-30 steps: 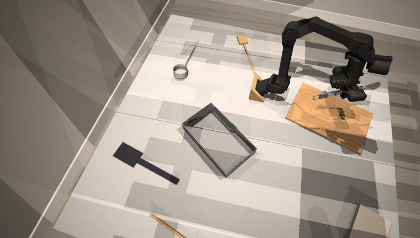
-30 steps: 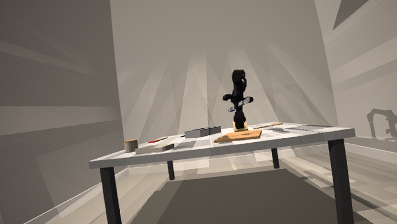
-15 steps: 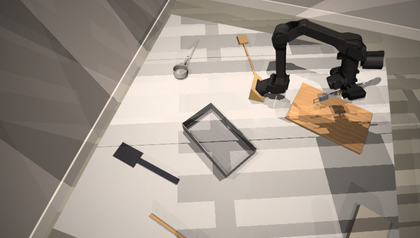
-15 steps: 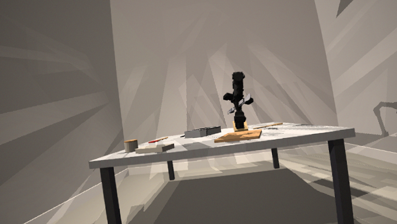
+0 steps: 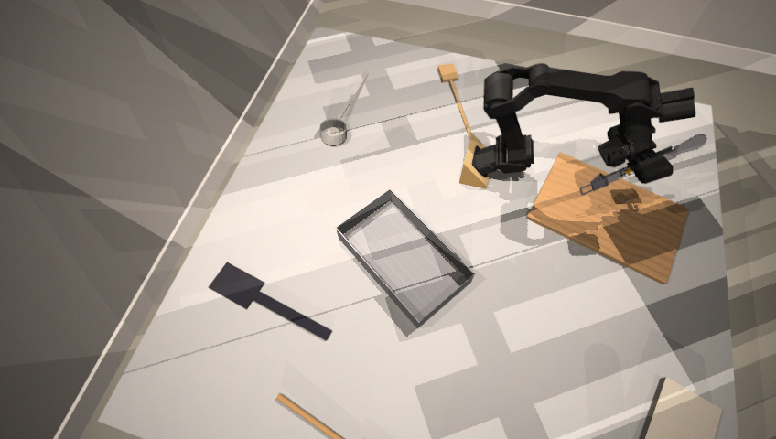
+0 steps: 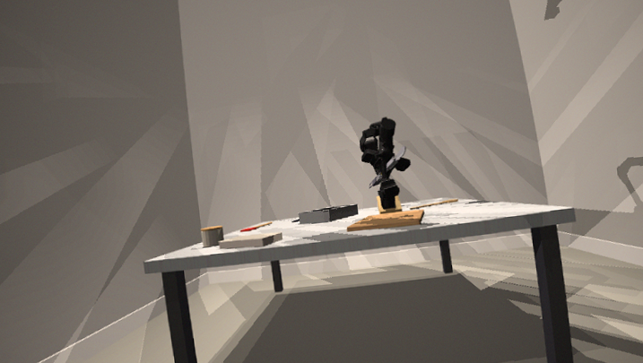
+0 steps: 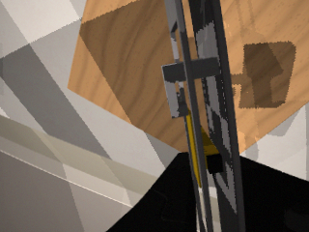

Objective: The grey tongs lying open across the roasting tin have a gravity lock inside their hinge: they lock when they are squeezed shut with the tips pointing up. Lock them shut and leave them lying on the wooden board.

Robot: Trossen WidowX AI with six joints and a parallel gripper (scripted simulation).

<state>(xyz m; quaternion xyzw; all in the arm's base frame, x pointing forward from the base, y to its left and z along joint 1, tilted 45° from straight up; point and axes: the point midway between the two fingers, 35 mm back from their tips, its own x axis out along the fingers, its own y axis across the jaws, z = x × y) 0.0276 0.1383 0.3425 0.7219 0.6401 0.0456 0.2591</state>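
Right now the wooden board is 1 cm ahead of my gripper tip and 16 cm below it. Also, from my gripper tip: black spatula 46 cm ahead, 78 cm to the right, 16 cm below; then roasting tin 27 cm ahead, 49 cm to the right, 13 cm below; then beige block 50 cm ahead, 16 cm to the left, 15 cm below.
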